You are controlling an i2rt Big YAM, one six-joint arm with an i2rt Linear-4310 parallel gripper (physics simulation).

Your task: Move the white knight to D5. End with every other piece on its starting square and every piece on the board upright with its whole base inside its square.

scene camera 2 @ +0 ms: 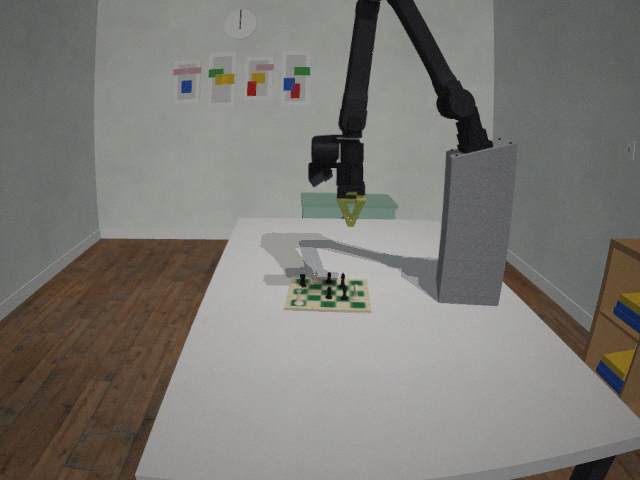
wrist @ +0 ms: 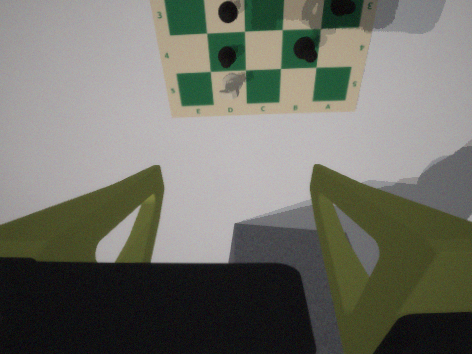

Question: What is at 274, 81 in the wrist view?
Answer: A chessboard.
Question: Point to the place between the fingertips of my gripper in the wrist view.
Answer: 236, 176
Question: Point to a chessboard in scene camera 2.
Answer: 313, 295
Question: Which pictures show my gripper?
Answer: Scene camera 2 and the wrist view: all of them.
